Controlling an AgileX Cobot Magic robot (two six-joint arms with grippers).
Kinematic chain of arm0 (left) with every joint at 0, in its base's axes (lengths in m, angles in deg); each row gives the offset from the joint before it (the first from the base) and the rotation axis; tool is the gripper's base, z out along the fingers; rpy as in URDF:
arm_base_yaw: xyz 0 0 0.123 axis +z
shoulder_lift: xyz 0 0 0 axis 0.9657 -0.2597 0
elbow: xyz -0.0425 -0.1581 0.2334 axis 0.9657 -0.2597 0
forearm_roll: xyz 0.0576 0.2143 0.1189 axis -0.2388 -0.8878 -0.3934
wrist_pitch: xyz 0 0 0 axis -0.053 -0.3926 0.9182
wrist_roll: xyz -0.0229 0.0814 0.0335 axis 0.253 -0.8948 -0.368
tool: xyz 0 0 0 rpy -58.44 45.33 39.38
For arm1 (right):
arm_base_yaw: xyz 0 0 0.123 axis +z
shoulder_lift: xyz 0 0 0 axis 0.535 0.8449 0
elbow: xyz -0.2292 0.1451 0.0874 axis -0.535 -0.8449 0
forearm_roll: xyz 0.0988 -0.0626 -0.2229 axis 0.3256 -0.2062 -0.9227
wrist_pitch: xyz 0 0 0 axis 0.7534 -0.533 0.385
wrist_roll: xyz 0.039 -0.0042 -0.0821 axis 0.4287 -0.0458 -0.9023
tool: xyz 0 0 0 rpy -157.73 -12.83 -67.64
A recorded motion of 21 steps. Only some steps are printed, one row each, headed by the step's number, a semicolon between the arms.
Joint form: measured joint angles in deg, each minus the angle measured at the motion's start. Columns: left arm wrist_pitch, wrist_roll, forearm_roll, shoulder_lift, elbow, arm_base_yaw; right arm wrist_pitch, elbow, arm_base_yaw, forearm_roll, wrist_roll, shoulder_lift.
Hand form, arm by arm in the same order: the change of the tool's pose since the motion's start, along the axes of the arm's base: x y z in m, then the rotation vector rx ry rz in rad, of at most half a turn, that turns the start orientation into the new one. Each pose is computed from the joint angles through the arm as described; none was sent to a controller.
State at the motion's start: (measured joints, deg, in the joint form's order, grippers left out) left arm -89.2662 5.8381 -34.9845 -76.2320 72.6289 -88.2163; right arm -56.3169 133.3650 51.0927 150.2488 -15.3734 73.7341
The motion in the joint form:
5: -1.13 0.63 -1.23 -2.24 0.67 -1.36; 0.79 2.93 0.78 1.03 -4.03 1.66
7: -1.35 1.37 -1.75 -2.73 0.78 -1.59; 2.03 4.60 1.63 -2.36 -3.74 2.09
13: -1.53 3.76 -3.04 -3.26 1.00 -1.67; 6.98 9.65 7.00 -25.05 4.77 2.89
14: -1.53 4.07 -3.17 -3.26 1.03 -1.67; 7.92 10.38 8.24 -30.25 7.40 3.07
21: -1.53 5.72 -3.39 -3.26 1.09 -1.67; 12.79 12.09 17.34 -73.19 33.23 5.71
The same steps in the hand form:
5: 0.0049 -0.0125 -0.0177 0.0292 0.0414 -0.0274; 0.0076 0.0070 0.0079 -0.0049 -0.0787 0.0273
7: 0.0062 -0.0146 -0.0220 0.0350 0.0584 -0.0266; 0.0100 0.0099 0.0118 -0.0496 -0.1245 0.0287
13: 0.0086 -0.0148 -0.0269 0.0397 0.0941 -0.0071; 0.0114 0.0236 0.0209 -0.2976 -0.2852 0.0189
14: 0.0086 -0.0147 -0.0268 0.0392 0.0975 -0.0042; 0.0114 0.0266 0.0220 -0.3454 -0.3137 0.0110
21: 0.0087 -0.0145 -0.0268 0.0296 0.1189 0.0081; 0.0151 0.0497 0.0136 -0.6773 -0.5041 -0.0828

